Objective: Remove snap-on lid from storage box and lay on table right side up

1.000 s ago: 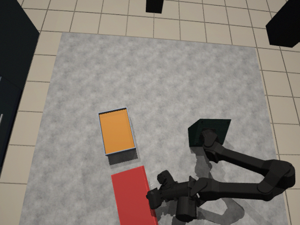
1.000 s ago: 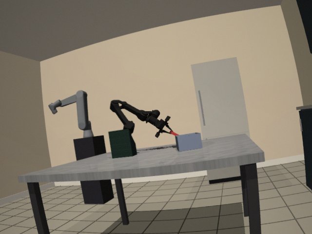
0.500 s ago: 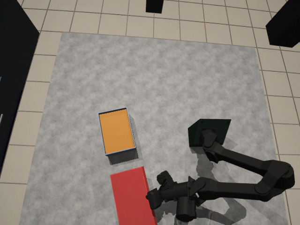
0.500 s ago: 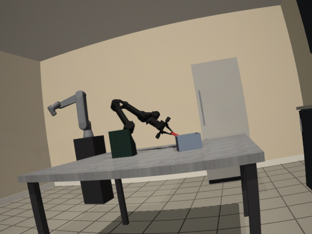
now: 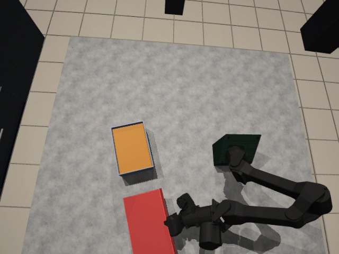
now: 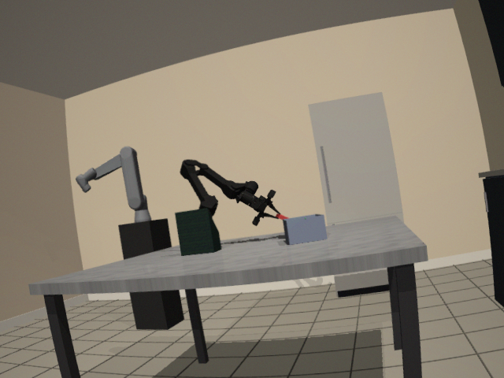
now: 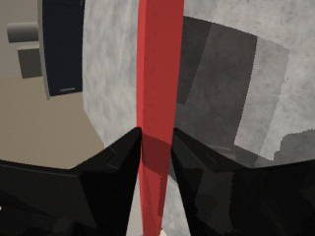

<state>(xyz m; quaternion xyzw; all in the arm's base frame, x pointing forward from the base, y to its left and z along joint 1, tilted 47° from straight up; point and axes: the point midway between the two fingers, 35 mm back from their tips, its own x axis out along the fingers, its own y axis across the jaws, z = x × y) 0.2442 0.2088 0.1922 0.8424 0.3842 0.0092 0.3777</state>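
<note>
My gripper tip is now 7 cm short of the red lid, 4 cm above it and 2 cm to the right of it. Round my gripper tip: grey-blue storage box 29 cm to the right, 16 cm ahead, 5 cm below.
</note>
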